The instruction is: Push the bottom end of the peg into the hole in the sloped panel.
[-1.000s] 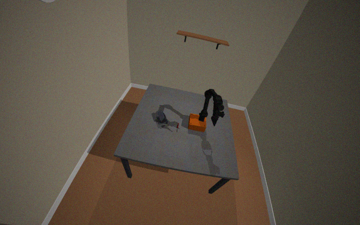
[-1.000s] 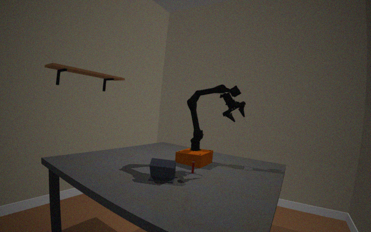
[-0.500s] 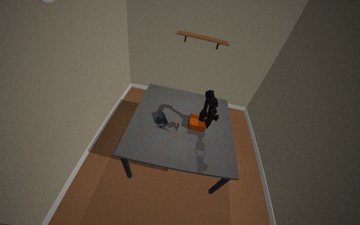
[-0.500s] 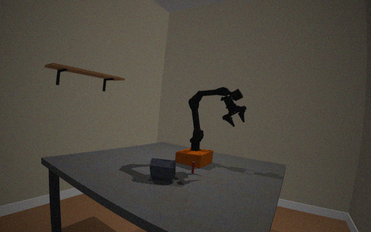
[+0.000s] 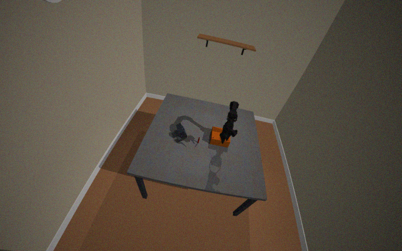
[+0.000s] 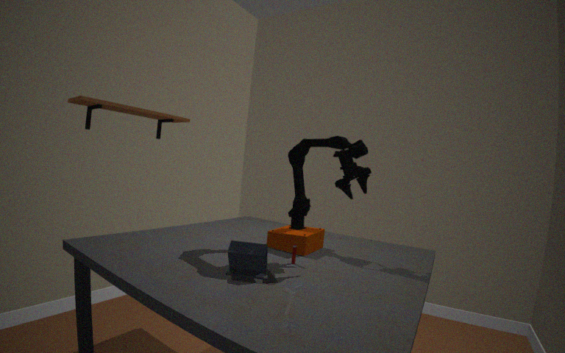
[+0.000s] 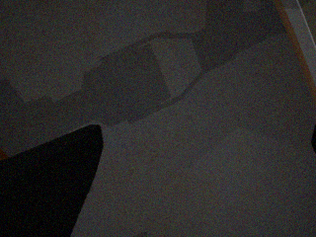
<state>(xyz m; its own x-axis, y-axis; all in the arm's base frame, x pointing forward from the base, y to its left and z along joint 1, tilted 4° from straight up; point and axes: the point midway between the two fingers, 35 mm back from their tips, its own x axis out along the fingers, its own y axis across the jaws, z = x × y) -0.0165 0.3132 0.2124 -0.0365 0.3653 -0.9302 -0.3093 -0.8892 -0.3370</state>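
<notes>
Now: gripper tip 25 cm short of the red round peg, 23 cm above it and 13 cm to the left of it. From my gripper tip the other things lie so: sloped panel: 46 cm ahead, 24 cm below, 16 cm to the right.
</notes>
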